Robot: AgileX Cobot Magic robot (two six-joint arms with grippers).
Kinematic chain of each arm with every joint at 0, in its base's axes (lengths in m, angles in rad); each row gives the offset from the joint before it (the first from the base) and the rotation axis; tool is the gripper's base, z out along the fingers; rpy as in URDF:
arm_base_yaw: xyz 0 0 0.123 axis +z
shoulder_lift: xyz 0 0 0 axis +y
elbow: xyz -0.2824 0 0.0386 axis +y
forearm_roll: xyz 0.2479 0 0.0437 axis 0.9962 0 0.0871
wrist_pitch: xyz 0 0 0 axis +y
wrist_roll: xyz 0.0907 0 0.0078 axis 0.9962 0 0.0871
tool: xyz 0 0 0 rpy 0 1.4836 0
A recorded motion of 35 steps. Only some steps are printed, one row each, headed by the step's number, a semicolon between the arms.
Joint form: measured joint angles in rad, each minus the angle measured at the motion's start. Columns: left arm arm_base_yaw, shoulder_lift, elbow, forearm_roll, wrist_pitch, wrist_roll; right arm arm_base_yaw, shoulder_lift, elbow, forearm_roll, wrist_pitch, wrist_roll.
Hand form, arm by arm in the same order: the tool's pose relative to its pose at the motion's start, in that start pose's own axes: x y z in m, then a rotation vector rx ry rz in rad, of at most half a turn. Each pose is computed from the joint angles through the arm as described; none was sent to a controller.
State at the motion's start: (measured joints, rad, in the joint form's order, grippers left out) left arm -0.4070 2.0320 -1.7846 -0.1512 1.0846 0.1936; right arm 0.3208 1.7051 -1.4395 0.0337 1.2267 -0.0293
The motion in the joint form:
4: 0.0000 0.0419 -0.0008 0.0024 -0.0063 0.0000; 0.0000 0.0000 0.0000 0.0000 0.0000 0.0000
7: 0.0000 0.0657 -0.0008 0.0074 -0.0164 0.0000; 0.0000 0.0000 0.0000 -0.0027 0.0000 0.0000
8: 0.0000 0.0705 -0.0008 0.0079 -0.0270 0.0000; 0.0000 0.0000 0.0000 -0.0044 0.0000 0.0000
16: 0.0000 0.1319 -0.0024 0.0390 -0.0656 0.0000; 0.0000 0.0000 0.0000 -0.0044 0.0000 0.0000
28: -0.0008 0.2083 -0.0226 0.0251 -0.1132 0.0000; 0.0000 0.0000 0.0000 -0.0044 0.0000 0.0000
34: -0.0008 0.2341 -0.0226 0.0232 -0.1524 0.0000; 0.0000 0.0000 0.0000 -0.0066 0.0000 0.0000
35: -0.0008 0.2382 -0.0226 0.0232 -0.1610 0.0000; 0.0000 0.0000 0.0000 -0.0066 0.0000 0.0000
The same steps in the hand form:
4: 0.0008 0.0027 0.0189 0.0017 0.0347 -0.0043; 0.0000 0.0000 0.0000 0.0000 0.0000 0.0000
7: 0.0012 0.0046 0.0298 -0.0016 0.0490 -0.0049; 0.0000 -0.0002 0.0000 0.0025 0.0001 -0.0009
8: 0.0005 0.0051 0.0320 -0.0035 0.0434 -0.0052; 0.0000 -0.0004 0.0000 0.0041 0.0001 -0.0015
16: 0.0016 0.0114 0.0597 -0.0294 0.0697 0.0045; 0.0000 -0.0004 0.0000 0.0041 0.0001 -0.0015
28: 0.0003 0.0146 0.0908 -0.0201 0.0761 -0.0083; 0.0000 -0.0004 0.0000 0.0041 0.0001 -0.0015
34: -0.0001 0.0164 0.1029 -0.0233 0.0628 -0.0118; 0.0000 -0.0006 0.0000 0.0062 0.0002 -0.0022
35: -0.0003 0.0167 0.1048 -0.0245 0.0584 -0.0121; 0.0000 -0.0006 0.0000 0.0062 0.0002 -0.0022

